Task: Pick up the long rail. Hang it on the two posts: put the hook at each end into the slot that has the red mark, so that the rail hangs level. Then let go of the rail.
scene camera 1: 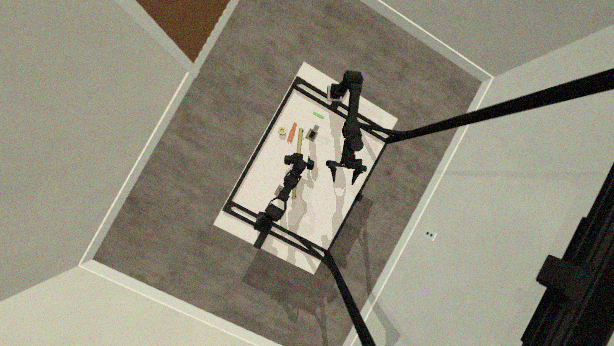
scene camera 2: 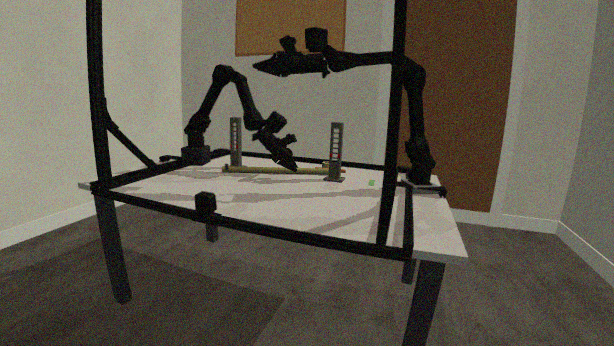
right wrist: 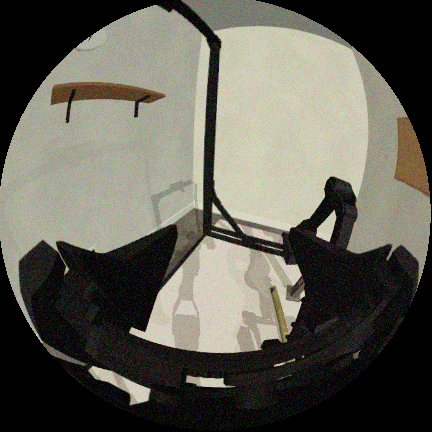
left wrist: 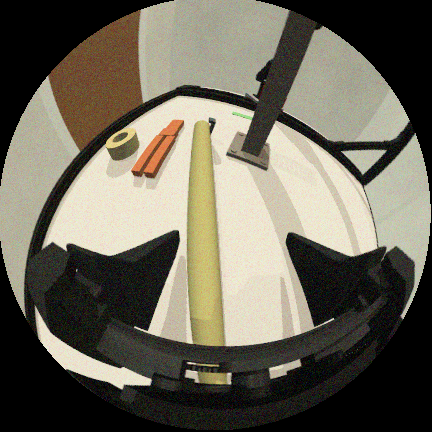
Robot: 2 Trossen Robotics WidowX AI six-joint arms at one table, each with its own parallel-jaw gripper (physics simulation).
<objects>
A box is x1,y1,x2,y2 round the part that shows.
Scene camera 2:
my left gripper: [265,134,297,171]
my right gripper: [253,35,306,76]
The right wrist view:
my right gripper: [18,224,417,429]
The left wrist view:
my left gripper: [27,229,413,429]
long rail: [186,117,226,383], on the table
yellowish ring: [105,128,138,159], on the table
orange bar: [131,119,183,177], on the table
</objects>
